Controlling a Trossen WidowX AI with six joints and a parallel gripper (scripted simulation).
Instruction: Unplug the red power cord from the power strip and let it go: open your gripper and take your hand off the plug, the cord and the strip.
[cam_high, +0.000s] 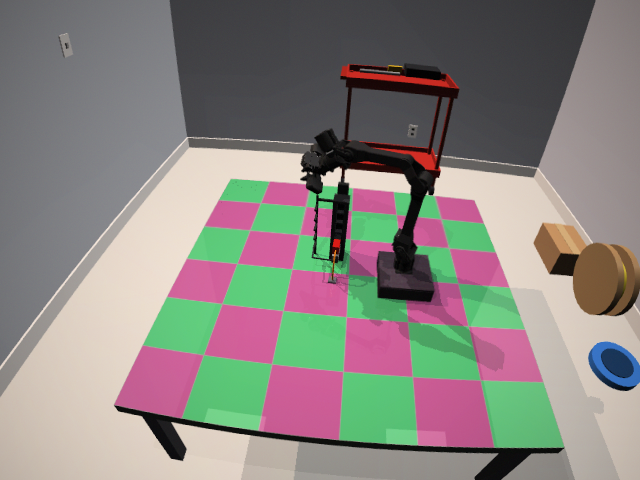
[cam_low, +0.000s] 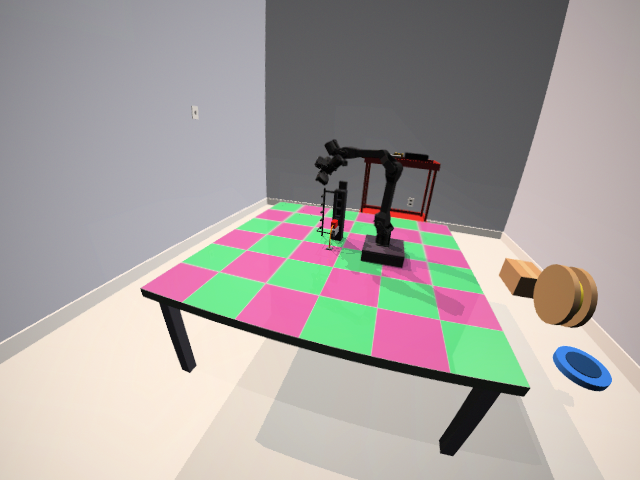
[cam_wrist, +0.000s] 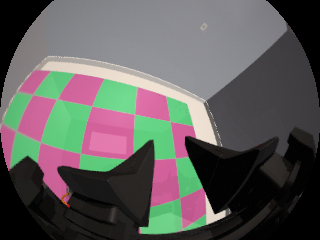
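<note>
My gripper tip is 150 mm past the red plug, 140 mm to the right of it and 190 mm above it.
</note>
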